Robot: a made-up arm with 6 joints.
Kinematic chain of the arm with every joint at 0, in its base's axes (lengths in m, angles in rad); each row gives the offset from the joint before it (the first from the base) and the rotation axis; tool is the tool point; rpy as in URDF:
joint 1: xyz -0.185 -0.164 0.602 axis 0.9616 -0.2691 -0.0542
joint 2: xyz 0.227 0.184 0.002 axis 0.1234 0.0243 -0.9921
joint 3: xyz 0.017 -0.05 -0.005 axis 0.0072 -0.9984 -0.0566
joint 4: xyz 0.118 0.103 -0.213 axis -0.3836 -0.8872 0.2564
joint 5: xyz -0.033 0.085 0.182 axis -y
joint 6: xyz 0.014 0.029 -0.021 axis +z
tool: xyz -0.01 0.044 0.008 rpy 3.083 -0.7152 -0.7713
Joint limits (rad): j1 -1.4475..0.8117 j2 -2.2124..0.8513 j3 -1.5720..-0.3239 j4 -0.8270..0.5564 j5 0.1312..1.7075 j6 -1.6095..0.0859
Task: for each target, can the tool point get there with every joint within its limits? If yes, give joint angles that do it. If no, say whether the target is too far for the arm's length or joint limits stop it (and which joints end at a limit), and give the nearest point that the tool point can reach.
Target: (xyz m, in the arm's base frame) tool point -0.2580 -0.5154 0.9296
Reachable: no: joint limits stop it (at a limit: joint 1, joint 2, joint 4, joint 5) | nearest point -0.1187 -0.2933 0.5598 | short by 0.453 m
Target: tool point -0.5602 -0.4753 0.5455
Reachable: no: joint limits stop it (at a limit: joint 1, joint 2) | nearest point -0.2650 -0.3385 0.3623 | short by 0.373 m
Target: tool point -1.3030 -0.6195 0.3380
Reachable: no: too far | nearest point -0.3194 -0.3003 0.2778 | short by 1.036 m
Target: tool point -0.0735 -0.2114 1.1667
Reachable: no: joint limits stop it (at a limit: joint 1, joint 3, joint 4, joint 5, joint 6) | nearest point 0.0440 0.0414 0.9561 | short by 0.349 m
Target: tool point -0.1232 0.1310 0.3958
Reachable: yes | joints -0.2007 -1.3219 -0.6335 -0.2053 0.3961 -0.2406
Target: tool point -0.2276 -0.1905 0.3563
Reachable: yes | joints -1.1316 -1.5958 -1.0034 0.0174 0.7117 -0.4511
